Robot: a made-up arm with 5 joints. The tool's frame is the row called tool.
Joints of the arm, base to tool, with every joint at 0 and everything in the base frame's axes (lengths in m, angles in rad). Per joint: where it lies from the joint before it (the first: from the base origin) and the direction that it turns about. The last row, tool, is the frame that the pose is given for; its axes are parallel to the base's.
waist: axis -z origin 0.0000 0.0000 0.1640
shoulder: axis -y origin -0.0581 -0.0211 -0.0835
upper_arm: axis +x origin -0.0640 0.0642 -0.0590
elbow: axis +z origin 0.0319 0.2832 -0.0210
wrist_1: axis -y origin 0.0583 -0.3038 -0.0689
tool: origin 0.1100 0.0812 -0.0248
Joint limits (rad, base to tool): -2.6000..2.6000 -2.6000..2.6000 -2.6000..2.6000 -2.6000..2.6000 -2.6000..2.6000
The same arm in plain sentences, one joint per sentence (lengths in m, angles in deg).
The arm has five revolute joints in a row. What follows holds with every joint at zero, and every direction is one of the base frame's. The first joint sits 0.1640 m along +z from the base frame's origin and turns about -z, from -148.97 to 148.97 deg. The second joint sits 0.0581 m along -x and 0.0211 m along -y and 0.0835 m along -z from the first joint and turns about -y, from -148.97 to 148.97 deg. The third joint sits 0.0640 m along -x and 0.0642 m along +y and 0.0590 m along -z from the second joint and turns about +x, from -148.97 to 148.97 deg. The fourth joint sits 0.0319 m along +x and 0.2832 m along +y and 0.0210 m along -z from the third joint and turns about +z, from -148.97 to 148.97 deg. The fifth joint sits 0.0583 m along +x and 0.3038 m along -y and 0.0689 m along -z from the fourth joint and turns about -y, from -148.97 to 148.97 deg. The tool frame, which is the frame that the pose is given for, sits 0.1100 m along +x and 0.0812 m along +y and 0.0248 m along -z from the fifth joint; its axes are parallel to the base frame's.
